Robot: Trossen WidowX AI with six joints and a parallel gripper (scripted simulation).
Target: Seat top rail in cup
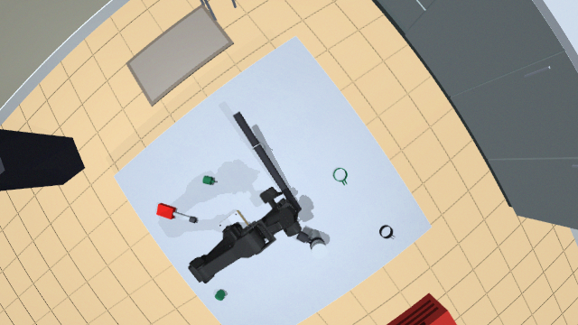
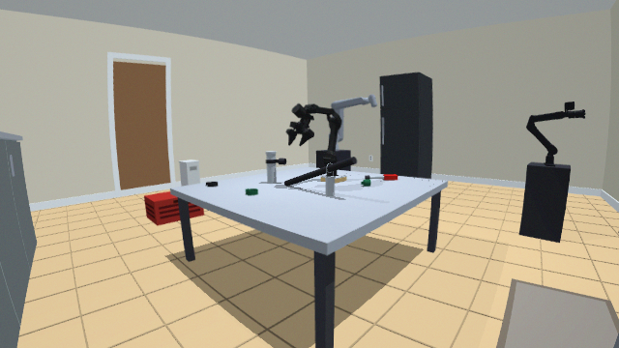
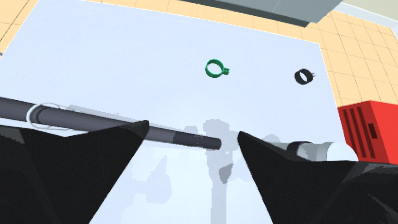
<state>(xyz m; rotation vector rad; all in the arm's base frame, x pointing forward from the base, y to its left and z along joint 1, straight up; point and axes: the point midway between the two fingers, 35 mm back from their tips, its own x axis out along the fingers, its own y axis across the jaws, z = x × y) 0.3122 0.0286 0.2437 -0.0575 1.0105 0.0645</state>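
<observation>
The dark rail-end cup lies 19 cm to the right of my gripper tip, 11 cm below it and 4 cm behind it. Also, from my gripper tip: black ring band (45 cm to the right, 34 cm ahead, 24 cm below); then green ring band (26 cm ahead, 24 cm below, 5 cm to the right); then short post (27 cm to the left, 14 cm below, 2 cm behind).
</observation>
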